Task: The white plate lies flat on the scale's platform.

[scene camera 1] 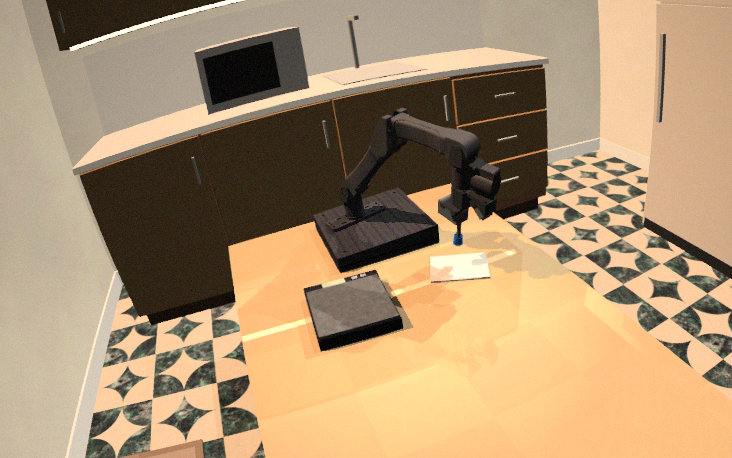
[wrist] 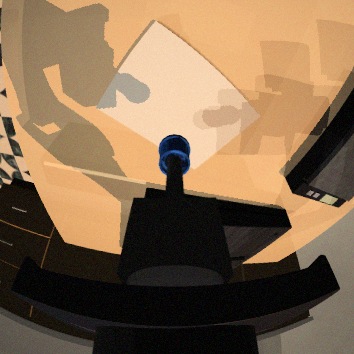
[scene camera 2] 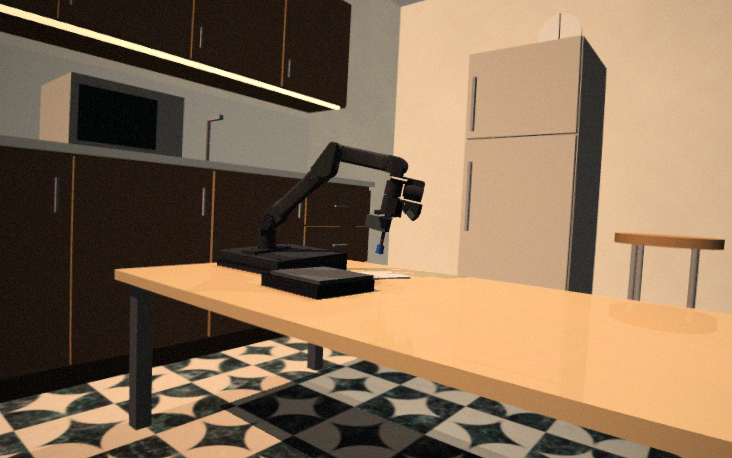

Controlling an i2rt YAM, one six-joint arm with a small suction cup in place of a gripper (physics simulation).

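Seen in the pictures: end effector, tool point: (scene camera 1: pixel 457 243) (wrist: pixel 174 148) (scene camera 2: pixel 379 253); arm's base, origin of the base link: (scene camera 1: pixel 356 217) (scene camera 2: pixel 266 250).
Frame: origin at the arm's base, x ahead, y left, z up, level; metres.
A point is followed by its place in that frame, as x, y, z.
Note:
The white plate (scene camera 1: pixel 458 272) @(0.421, 0.096, -0.053) (scene camera 2: pixel 389 275) @(0.434, 0.119, -0.053) (wrist: pixel 172 75) @(0.438, 0.128, -0.053) is a flat rectangle lying on the table, apart from the scale. The scale (scene camera 1: pixel 353 305) @(0.405, -0.225, -0.014) (scene camera 2: pixel 317 283) @(0.458, -0.349, -0.021) (wrist: pixel 332 167) @(0.362, -0.140, -0.014) is a low black box with a grey platform; nothing lies on its platform in scene camera 1. My gripper, a small blue suction cup (scene camera 1: pixel 457 240) (scene camera 2: pixel 379 249) (wrist: pixel 174 150), points down and is open, holding nothing. It hangs above the table, over or beside the plate's edge on the side of the arm base, with a visible gap to the plate. In the wrist view the cup overlaps the plate's near edge.
The arm stands on a dark base block (scene camera 1: pixel 388 237) @(0.192, 0.010, -0.001) (scene camera 2: pixel 280 258) @(0.150, -0.109, -0.006) (wrist: pixel 252 235) @(0.164, -0.062, -0.004) on the wooden table (scene camera 1: pixel 431 399) @(0.753, -0.231, -0.059) (scene camera 2: pixel 512 334) @(0.929, -0.377, -0.059), close behind the scale. Kitchen cabinets (scene camera 1: pixel 275 178) stand behind the table. A round stool (scene camera 2: pixel 669 241) stands beyond the table in scene camera 2.

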